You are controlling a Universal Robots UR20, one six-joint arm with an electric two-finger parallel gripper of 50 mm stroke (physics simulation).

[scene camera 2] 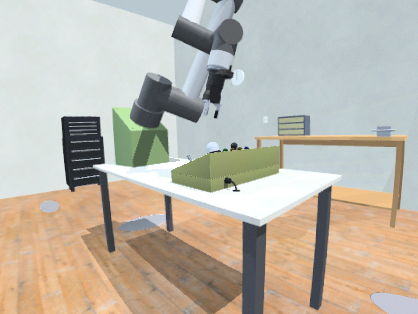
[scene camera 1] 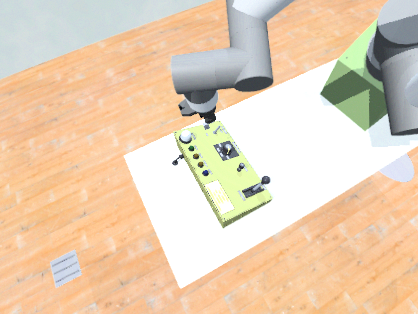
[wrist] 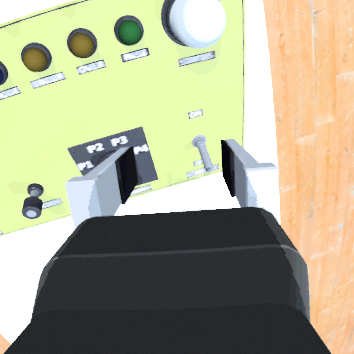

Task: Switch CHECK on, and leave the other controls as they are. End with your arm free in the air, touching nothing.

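Observation:
A metal toggle switch stands near one end of the yellow-green control panel. Its lever leans away from the ON label, toward labels too blurred to read. My gripper is open and empty, in the air above that end of the panel. In the wrist view the lever shows between the two fingers, close to the right one; the fingers are apart from it.
Beside the toggle are a dark P1–P4 selector plate, its knob partly hidden by the left finger, and a white dome lamp. Farther along are a small black-tipped lever and a ball-topped lever. A green box stands behind.

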